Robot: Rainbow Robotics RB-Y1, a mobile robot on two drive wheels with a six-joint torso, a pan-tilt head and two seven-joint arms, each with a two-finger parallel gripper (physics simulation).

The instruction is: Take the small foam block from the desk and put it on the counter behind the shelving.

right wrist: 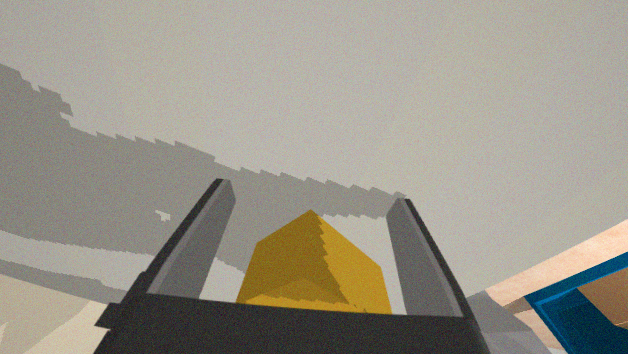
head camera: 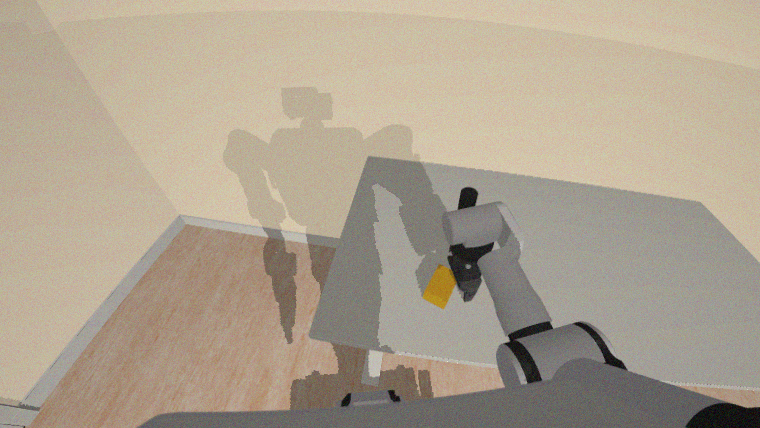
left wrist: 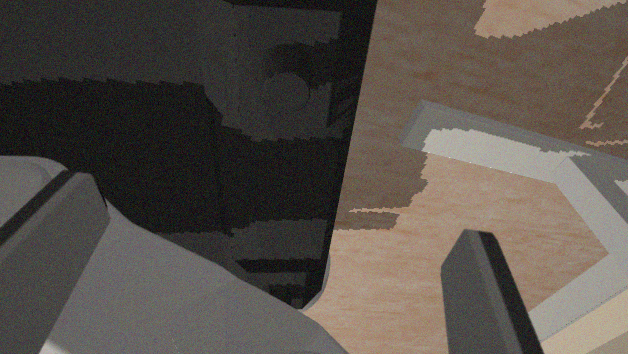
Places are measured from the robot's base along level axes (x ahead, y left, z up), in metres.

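Pixels of known places: left gripper, between the fingertips: point(left wrist: 275, 222); right gripper, between the fingertips: point(right wrist: 313, 198) point(head camera: 460, 281).
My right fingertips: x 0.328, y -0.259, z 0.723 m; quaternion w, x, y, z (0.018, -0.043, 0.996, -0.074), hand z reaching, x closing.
Behind a point stands the place of what it marks.
The small foam block point(head camera: 440, 287) @[x 0.294, y -0.186, z 0.765 m] point(right wrist: 350, 270) @[x 0.295, y -0.224, z 0.745 m] is yellow and rests on the grey desk point(head camera: 585, 265) @[x 0.344, y -0.681, z 0.721 m] point(right wrist: 400, 100) @[x 0.301, y -0.323, z 0.721 m]. My right gripper point(head camera: 468, 295) point(right wrist: 313, 198) @[x 0.328, y -0.259, z 0.723 m] is open and empty, just beside the block in the head view. In the right wrist view the block shows between and beyond the two spread fingers, its near part hidden by the gripper body. I cannot tell how high the fingers stand above the desk. My left gripper point(left wrist: 275, 222) @[x -0.008, y 0.237, z 0.426 m] is open and empty, low beside the dark robot base. The counter cannot be made out in these views.
A blue shelving frame point(right wrist: 575, 281) @[x -2.098, y 0.702, z 0.044 m] with brown boxes stands at the lower right of the right wrist view. Wooden floor point(head camera: 159, 297) @[x 0.689, y 1.190, z 0.001 m] lies left of the desk, bordered by a pale wall point(head camera: 159, 106) @[x 1.196, y 0.930, z 0.883 m]. A grey desk leg frame point(left wrist: 490, 152) shows in the left wrist view.
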